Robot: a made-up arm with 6 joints. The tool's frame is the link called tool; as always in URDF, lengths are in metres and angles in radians. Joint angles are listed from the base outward. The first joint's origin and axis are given. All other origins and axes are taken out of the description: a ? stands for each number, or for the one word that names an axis. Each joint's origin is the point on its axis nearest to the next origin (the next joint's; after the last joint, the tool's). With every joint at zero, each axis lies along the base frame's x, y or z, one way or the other. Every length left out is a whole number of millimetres.
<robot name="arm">
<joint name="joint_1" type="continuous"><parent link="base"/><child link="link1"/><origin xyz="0.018 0.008 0.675"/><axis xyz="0 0 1"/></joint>
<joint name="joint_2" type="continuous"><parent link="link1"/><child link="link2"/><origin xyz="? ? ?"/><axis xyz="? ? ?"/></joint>
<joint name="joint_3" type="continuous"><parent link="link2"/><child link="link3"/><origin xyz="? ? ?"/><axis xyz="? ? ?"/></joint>
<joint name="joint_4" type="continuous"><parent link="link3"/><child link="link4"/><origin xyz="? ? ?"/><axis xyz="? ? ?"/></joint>
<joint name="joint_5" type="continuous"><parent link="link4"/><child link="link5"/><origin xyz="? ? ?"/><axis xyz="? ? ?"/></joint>
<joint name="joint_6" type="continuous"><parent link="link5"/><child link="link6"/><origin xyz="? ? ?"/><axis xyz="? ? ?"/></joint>
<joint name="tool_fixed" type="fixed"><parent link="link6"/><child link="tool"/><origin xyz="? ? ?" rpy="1.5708 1.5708 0"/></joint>
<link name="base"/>
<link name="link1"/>
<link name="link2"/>
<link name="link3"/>
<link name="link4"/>
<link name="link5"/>
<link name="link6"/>
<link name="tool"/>
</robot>
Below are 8 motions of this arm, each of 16 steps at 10 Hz.
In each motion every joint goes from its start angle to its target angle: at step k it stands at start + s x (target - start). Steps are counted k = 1, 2, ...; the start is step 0. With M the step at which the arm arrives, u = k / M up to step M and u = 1 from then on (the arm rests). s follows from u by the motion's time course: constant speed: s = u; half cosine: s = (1 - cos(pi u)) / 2; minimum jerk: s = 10 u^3 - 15 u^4 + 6 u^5.
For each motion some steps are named. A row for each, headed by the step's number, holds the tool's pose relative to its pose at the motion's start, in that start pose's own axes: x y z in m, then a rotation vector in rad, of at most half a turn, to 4 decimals.
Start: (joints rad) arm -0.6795 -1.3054 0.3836 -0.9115 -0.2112 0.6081
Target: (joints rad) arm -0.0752 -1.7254 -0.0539 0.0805 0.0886 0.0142
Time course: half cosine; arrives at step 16
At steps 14, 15, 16:
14: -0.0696 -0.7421 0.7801 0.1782 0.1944 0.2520
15: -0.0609 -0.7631 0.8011 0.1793 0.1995 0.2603
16: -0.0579 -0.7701 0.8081 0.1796 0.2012 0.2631

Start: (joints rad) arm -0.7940 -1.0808 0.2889 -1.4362 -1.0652 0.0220
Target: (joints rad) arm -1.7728 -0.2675 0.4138 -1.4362 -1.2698 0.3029
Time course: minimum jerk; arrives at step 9
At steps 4, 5, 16:
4: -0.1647 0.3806 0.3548 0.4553 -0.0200 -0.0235
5: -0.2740 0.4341 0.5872 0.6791 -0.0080 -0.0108
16: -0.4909 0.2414 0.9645 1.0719 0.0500 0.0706

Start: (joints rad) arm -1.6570 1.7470 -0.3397 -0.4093 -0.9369 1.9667
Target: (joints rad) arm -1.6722 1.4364 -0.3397 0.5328 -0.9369 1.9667
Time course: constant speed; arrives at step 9
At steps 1, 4, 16:
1: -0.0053 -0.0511 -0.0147 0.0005 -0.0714 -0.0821
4: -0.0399 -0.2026 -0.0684 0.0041 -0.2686 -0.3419
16: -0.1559 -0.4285 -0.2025 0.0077 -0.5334 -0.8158

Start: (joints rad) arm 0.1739 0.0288 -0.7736 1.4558 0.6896 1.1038
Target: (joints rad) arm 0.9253 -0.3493 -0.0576 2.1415 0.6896 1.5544
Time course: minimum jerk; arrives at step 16
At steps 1, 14, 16:
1: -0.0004 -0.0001 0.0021 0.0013 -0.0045 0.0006
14: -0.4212 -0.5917 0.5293 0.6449 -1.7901 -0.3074
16: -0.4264 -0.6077 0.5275 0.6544 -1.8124 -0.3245

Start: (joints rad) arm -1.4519 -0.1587 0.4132 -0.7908 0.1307 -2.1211
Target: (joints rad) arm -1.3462 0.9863 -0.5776 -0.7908 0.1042 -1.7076
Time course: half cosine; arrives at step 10
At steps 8, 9, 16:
8: -1.4139 -0.2419 0.4283 0.9084 -0.4442 1.7392
9: -1.4621 -0.3078 0.4403 1.0074 -0.4633 1.8641
16: -1.4766 -0.3302 0.4437 1.0423 -0.4688 1.9068

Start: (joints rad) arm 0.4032 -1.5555 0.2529 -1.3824 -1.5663 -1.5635
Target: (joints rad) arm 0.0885 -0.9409 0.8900 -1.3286 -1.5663 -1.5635
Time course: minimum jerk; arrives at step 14
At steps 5, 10, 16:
5: -0.0466 0.1131 -0.2112 0.0177 -0.0094 0.0884
10: -0.3214 0.3740 -0.6620 0.0627 -0.0339 0.3064
16: -0.4158 0.4223 -0.7498 0.0737 -0.0400 0.3581

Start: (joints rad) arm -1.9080 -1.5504 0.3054 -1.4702 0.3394 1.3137
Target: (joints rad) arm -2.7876 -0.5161 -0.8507 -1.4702 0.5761 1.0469
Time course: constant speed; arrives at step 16
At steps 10, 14, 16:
10: 0.9780 -0.1513 -0.0765 0.5366 -0.8936 -0.8740
14: 1.1156 -0.2772 0.0296 0.9518 -1.2499 -1.0758
16: 1.1458 -0.3281 0.0626 1.1968 -1.4094 -1.1434

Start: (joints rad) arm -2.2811 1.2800 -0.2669 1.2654 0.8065 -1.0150
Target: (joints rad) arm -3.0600 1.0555 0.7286 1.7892 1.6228 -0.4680
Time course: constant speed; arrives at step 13
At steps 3, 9, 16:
3: -0.1310 -0.2787 0.1431 -0.0574 -0.3085 0.3107
9: -0.1808 -1.0001 0.3045 0.0732 -1.0368 0.6794
16: -0.0487 -1.5000 0.2669 0.2586 -1.5257 0.6563

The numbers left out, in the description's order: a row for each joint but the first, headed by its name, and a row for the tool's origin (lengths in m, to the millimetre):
joint_2: xyz -0.01 -0.006 0, axis 0 1 0
joint_3: xyz -0.026 0 1.464, axis 0 -1 0
joint_4: xyz 0.595 0 -0.028, axis -1 0 0
joint_5: xyz 0 -0.255 0.003, axis 0 -1 0
joint_6: xyz 0.022 0 0.008, axis -1 0 0
tool: xyz 0 0.016 -0.019

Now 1 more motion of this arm.
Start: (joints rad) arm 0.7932 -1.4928 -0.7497 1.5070 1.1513 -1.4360
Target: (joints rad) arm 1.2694 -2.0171 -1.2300 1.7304 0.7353 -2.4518
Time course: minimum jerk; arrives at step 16
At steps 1, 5, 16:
1: 0.0009 -0.0016 -0.0008 0.0002 0.0023 0.0002
5: 0.0823 -0.1267 -0.0598 0.0125 0.1862 0.0180
16: 0.6211 -0.5656 -0.2003 0.0272 1.0297 0.1479

